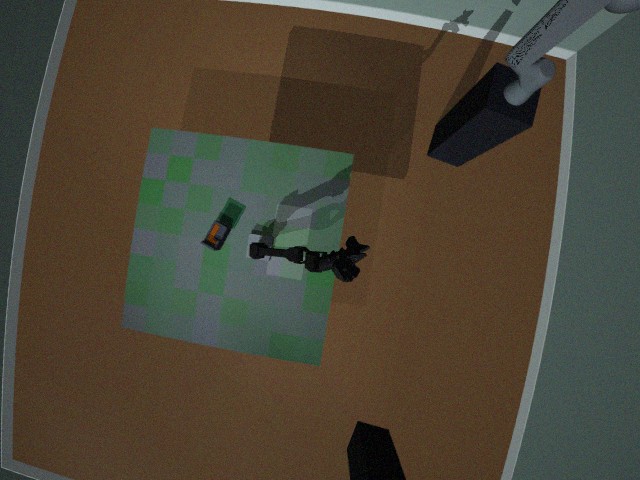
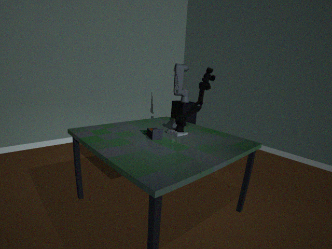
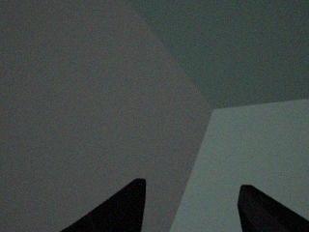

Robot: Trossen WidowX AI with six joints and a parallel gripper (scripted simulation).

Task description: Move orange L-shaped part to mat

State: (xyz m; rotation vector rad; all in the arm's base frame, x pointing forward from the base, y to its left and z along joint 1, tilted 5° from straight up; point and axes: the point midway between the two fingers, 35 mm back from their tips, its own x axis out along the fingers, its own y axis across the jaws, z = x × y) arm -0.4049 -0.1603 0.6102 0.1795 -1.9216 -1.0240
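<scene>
Right now the orange L-shaped part is 76 cm ahead of my gripper tip, 19 cm to the left of it and 57 cm below it.
</scene>
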